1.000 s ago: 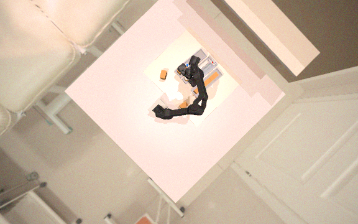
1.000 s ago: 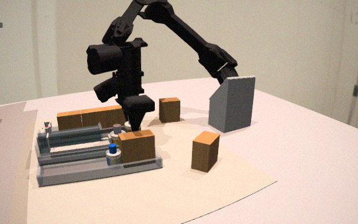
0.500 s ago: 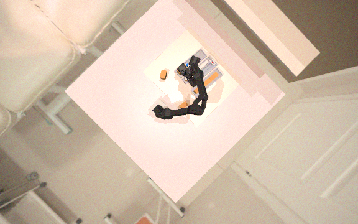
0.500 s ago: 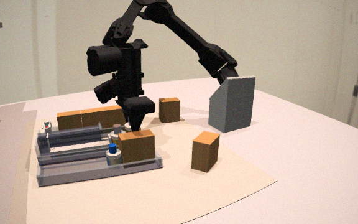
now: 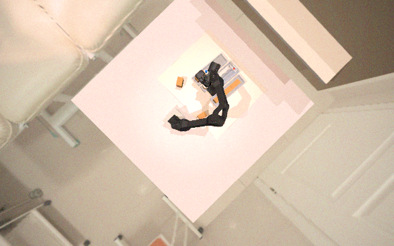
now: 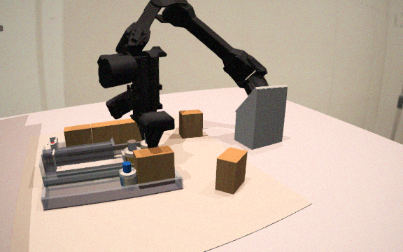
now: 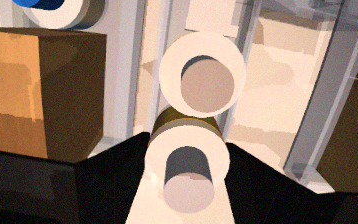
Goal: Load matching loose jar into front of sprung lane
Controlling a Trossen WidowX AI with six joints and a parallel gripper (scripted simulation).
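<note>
My gripper tip is 140 mm short of the grey lane, 30 mm to the left of it and 20 mm above it.
</note>
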